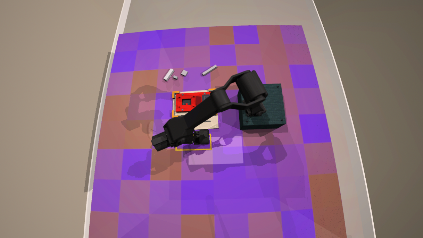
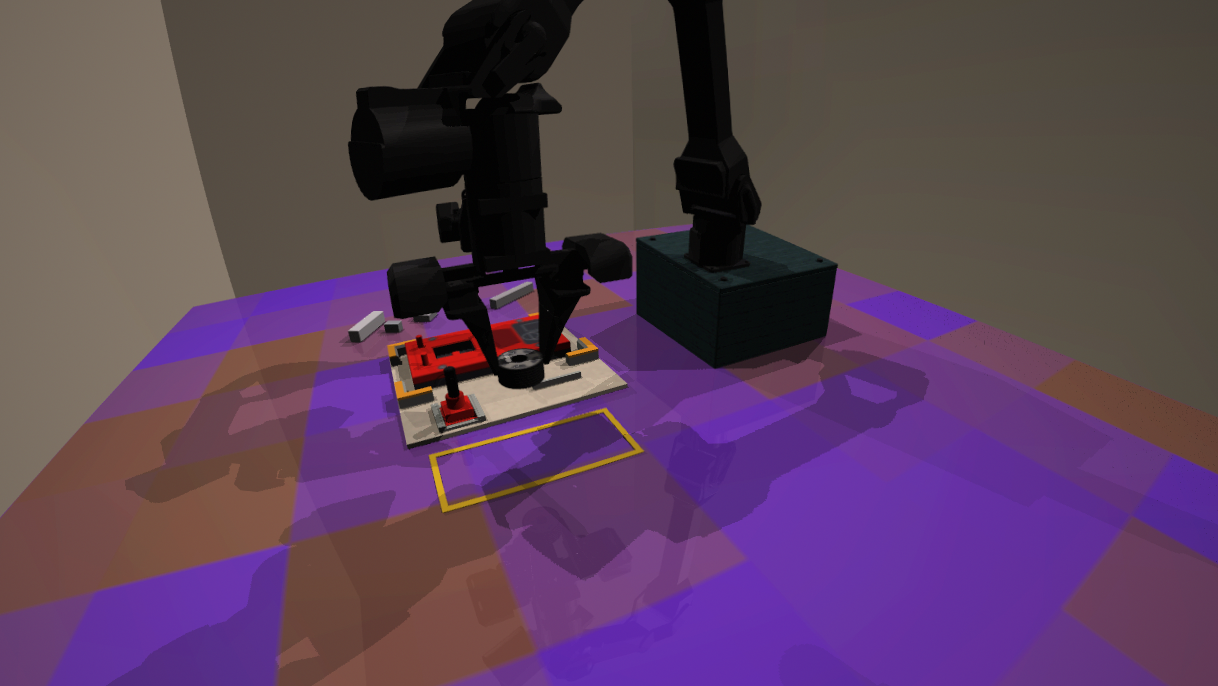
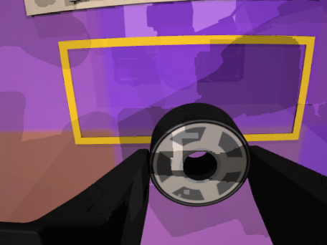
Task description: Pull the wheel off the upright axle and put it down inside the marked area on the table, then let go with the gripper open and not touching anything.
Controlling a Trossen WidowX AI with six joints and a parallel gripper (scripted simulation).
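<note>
The upright axle lies 9 cm to the right of my gripper tip, 6 cm below it and 5 cm ahead of it. Round my gripper tip: wheel (right at my gripper tip).
</note>
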